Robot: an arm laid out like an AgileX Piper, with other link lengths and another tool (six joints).
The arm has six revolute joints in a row. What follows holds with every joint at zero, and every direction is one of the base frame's. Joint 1 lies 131.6 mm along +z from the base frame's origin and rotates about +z. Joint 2 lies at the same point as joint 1 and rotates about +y. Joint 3 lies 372.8 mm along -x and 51 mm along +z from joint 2 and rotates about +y. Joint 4 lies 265.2 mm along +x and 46.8 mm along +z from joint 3 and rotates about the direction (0.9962, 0, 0.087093). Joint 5 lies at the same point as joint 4 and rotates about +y. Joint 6 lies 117.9 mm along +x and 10.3 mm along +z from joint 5 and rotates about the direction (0.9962, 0, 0.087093). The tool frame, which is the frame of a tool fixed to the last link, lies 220.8 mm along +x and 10 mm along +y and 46.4 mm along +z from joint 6; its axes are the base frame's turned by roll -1.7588, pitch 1.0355 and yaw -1.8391 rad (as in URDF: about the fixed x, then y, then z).
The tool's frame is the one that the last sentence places.
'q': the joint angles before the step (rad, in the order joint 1, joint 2, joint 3, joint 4, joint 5, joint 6). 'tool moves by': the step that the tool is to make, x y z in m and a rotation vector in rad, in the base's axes. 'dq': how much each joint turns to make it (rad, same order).
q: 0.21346 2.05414 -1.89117 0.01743 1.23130 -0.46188
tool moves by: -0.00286 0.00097 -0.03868 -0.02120 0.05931 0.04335
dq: 0.00001 0.06507 0.00000 0.00217 -0.00183 -0.04481
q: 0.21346 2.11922 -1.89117 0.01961 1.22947 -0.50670
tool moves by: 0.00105 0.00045 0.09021 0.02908 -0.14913 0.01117
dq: 0.00000 -0.15170 0.00000 0.00000 0.00001 -0.01160
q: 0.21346 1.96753 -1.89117 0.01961 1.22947 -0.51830
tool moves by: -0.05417 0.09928 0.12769 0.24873 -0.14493 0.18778
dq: 0.04240 -0.18988 -0.00227 0.26497 0.01108 -0.12913
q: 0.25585 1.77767 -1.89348 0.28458 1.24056 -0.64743
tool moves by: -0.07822 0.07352 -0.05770 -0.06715 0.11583 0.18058
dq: 0.18694 0.00128 0.12529 -0.02539 0.00414 0.00425
